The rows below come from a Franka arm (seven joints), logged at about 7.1 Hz.
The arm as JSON. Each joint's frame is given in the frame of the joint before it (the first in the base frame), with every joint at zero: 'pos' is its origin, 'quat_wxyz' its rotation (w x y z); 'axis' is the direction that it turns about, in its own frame. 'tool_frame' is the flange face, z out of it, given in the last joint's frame.
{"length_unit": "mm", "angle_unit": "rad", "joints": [
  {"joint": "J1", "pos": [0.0, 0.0, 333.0], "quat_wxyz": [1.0, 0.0, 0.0, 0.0], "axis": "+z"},
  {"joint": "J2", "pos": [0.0, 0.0, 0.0], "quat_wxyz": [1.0, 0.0, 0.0, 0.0], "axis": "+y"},
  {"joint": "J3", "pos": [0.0, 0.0, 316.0], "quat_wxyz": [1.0, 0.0, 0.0, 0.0], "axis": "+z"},
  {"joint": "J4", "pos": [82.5, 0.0, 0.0], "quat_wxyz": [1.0, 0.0, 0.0, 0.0], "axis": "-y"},
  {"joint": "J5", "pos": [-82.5, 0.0, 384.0], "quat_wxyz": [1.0, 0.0, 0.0, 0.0], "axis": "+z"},
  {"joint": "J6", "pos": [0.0, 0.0, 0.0], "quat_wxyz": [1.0, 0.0, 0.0, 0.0], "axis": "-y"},
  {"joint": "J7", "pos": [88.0, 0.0, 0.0], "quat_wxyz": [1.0, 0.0, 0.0, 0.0], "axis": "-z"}
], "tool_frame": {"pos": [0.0, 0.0, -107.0], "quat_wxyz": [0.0, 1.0, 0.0, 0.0]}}
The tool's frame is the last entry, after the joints.
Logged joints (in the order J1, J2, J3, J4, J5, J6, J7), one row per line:
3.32 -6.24 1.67 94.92 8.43 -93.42 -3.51
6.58 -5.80 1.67 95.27 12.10 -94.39 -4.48
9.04 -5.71 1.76 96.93 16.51 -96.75 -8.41
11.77 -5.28 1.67 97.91 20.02 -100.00 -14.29
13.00 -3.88 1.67 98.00 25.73 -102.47 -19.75
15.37 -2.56 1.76 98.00 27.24 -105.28 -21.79
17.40 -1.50 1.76 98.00 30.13 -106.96 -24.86
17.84 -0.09 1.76 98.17 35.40 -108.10 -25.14
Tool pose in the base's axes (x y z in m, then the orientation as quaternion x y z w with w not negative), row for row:
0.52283 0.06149 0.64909 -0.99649 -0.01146 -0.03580 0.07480
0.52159 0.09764 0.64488 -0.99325 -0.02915 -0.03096 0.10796
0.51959 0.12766 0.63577 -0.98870 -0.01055 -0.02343 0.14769
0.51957 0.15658 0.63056 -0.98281 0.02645 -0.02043 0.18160
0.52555 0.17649 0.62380 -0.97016 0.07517 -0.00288 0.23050
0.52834 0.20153 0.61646 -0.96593 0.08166 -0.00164 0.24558
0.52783 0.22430 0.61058 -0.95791 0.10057 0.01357 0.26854
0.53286 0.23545 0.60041 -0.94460 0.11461 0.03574 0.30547
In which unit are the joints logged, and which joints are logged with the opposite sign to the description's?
The joints are logged in degrees. Opposite sign: J4, J6, J7.
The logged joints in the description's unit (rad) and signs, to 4 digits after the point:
0.0579 -0.1089 0.0291 -1.6567 0.1471 1.6305 0.0613
0.1148 -0.1012 0.0291 -1.6628 0.2112 1.6474 0.0782
0.1578 -0.0997 0.0307 -1.6917 0.2882 1.6886 0.1468
0.2054 -0.0922 0.0291 -1.7089 0.3494 1.7453 0.2494
0.2269 -0.0677 0.0291 -1.7104 0.4491 1.7884 0.3447
0.2683 -0.0447 0.0307 -1.7104 0.4754 1.8375 0.3803
0.3037 -0.0262 0.0307 -1.7104 0.5259 1.8668 0.4339
0.3114 -0.0016 0.0307 -1.7134 0.6178 1.8867 0.4388

